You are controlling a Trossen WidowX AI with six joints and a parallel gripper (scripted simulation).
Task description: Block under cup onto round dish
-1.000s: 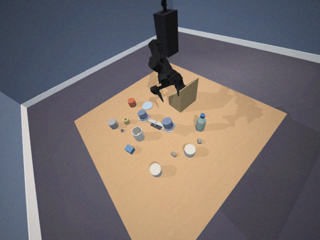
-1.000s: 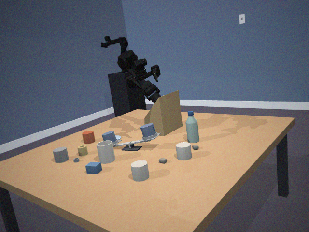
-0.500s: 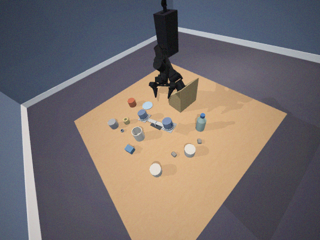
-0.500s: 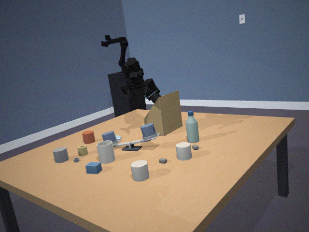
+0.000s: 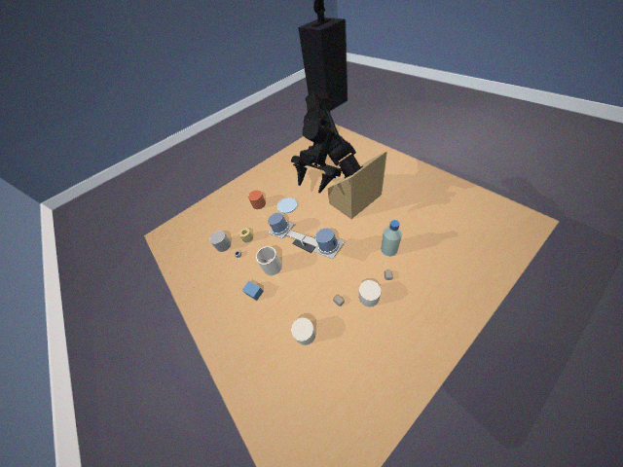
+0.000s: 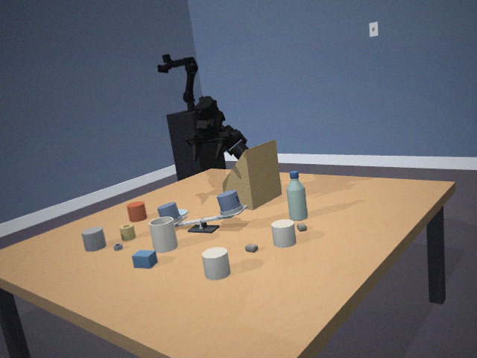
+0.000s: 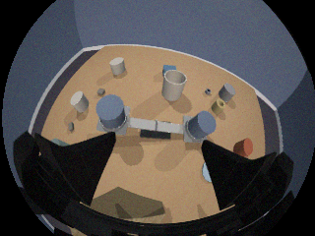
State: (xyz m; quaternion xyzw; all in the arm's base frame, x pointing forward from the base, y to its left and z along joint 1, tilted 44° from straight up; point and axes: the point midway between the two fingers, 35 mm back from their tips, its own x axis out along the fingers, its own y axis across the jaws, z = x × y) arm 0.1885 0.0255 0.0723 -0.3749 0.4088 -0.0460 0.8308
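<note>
The grey block lies 19 cm below my gripper tip, 13 cm ahead of it and 10 cm to the right of it. Also, from my gripper tip: blue cup: 16 cm to the left, 12 cm below, 6 cm ahead; then round pale-blue dish: 23 cm below, 21 cm to the right, 1 cm ahead; then white cup: 26 cm ahead, 19 cm below, 1 cm to the left.
</note>
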